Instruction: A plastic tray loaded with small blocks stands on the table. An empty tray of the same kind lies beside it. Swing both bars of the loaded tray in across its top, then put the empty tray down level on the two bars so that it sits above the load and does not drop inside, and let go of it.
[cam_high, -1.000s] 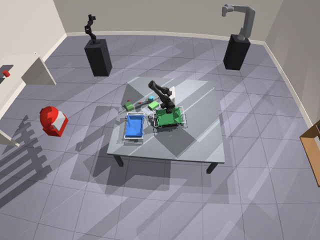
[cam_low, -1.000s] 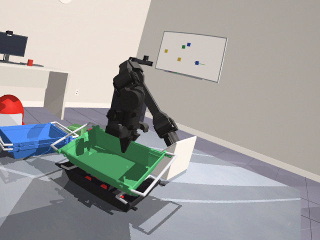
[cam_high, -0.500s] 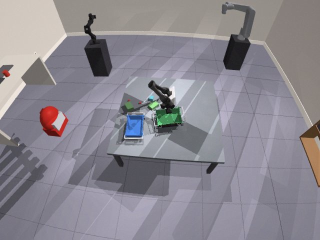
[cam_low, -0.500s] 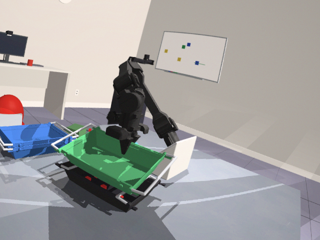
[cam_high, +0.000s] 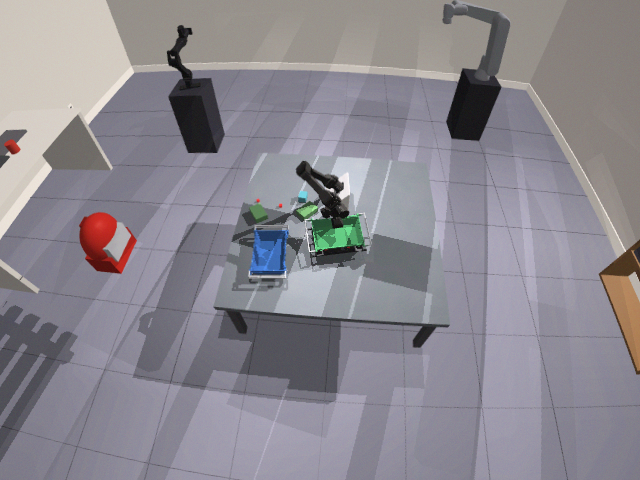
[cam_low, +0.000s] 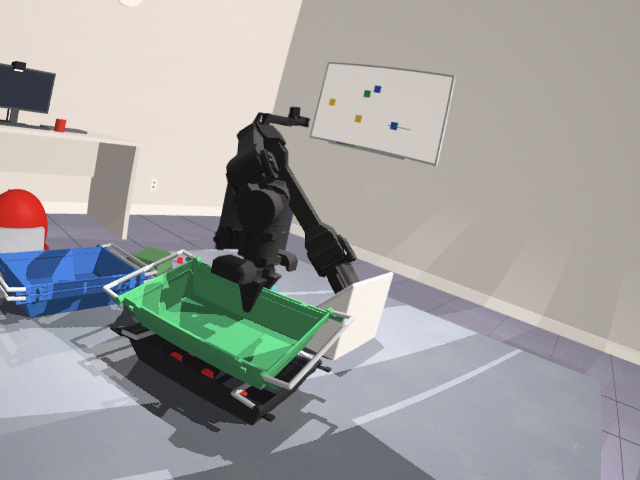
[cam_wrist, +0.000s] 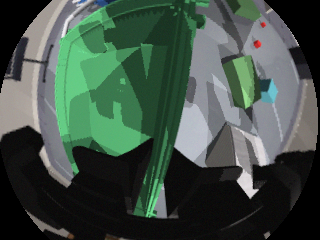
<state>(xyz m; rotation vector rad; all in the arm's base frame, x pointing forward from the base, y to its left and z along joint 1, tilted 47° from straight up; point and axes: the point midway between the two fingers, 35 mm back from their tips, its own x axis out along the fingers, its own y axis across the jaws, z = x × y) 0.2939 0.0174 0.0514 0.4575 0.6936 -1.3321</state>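
My gripper tip is now 8 cm short of the green tray, 2 cm to the right of it and 1 cm below it. From my gripper tip the other things lie so: cyan block 29 cm behind, 22 cm to the right, 9 cm below.
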